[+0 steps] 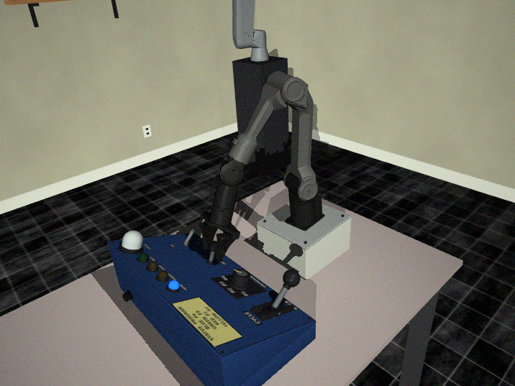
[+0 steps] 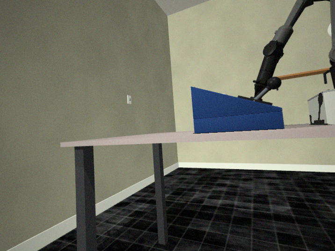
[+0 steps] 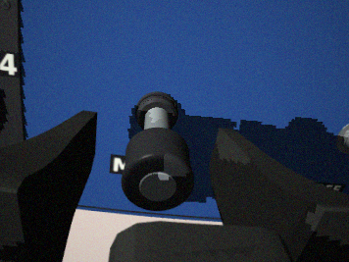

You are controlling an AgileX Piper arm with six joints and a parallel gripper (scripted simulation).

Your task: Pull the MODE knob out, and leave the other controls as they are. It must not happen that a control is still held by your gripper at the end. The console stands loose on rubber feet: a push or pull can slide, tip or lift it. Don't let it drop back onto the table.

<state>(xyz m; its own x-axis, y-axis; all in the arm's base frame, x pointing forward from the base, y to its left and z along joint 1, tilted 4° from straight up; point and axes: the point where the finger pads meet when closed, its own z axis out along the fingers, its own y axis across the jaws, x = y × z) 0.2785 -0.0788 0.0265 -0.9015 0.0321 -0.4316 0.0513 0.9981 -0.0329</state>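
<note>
My gripper is now 1 cm below the mode knob. Round my hand: program dial (11 cm to the left, 2 cm ahead, 1 cm below); toggle switch (12 cm to the right, 2 cm below); blue console (6 cm to the left, 4 cm ahead, 3 cm below).
</note>
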